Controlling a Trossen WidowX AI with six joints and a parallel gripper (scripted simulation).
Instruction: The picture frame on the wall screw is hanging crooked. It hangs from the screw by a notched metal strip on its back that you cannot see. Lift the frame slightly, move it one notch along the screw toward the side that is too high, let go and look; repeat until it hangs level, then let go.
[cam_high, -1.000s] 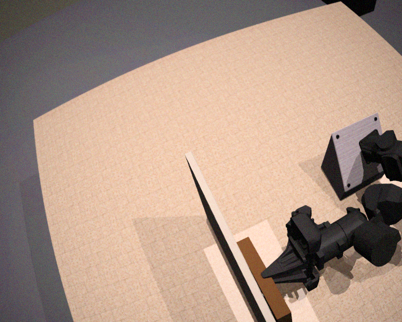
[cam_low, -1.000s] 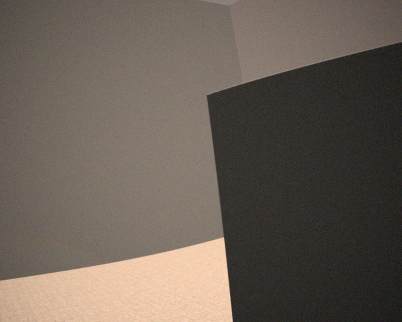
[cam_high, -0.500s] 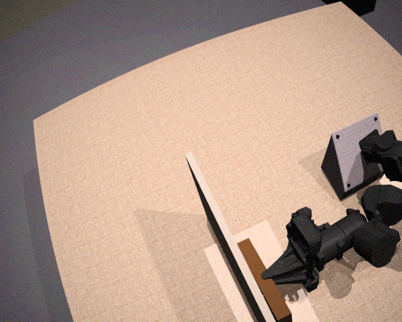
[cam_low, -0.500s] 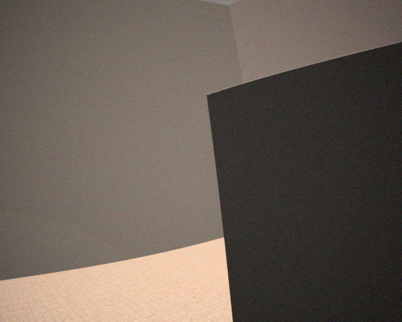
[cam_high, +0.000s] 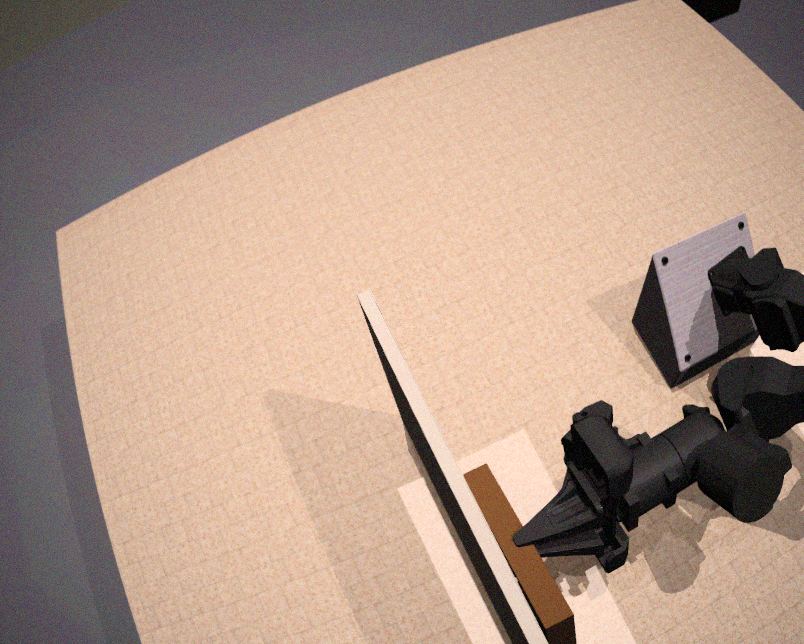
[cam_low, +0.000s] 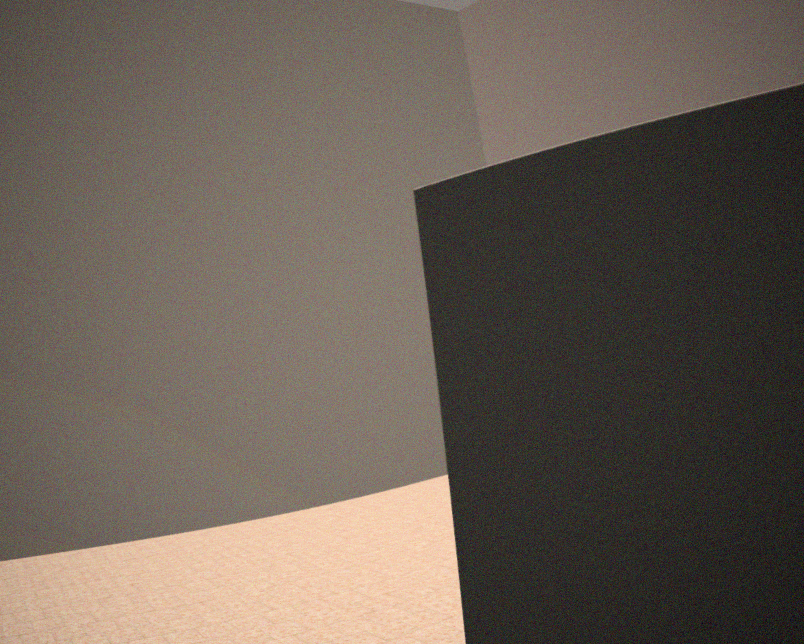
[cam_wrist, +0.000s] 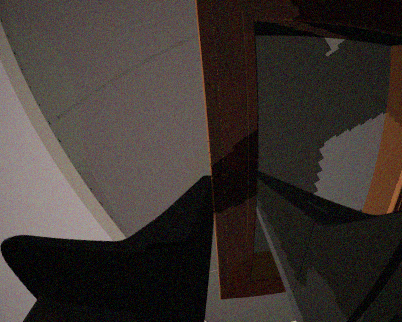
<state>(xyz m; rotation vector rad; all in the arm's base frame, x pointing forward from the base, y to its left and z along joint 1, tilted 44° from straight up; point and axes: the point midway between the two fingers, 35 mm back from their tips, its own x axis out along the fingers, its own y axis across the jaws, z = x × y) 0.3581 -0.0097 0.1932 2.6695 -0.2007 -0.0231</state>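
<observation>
Right now my gripper tip is 1 cm short of the brown wooden picture frame, 2 cm to the right of it and 5 cm above it. Also, from my gripper tip: wall panel 2 cm ahead, 6 cm below.
</observation>
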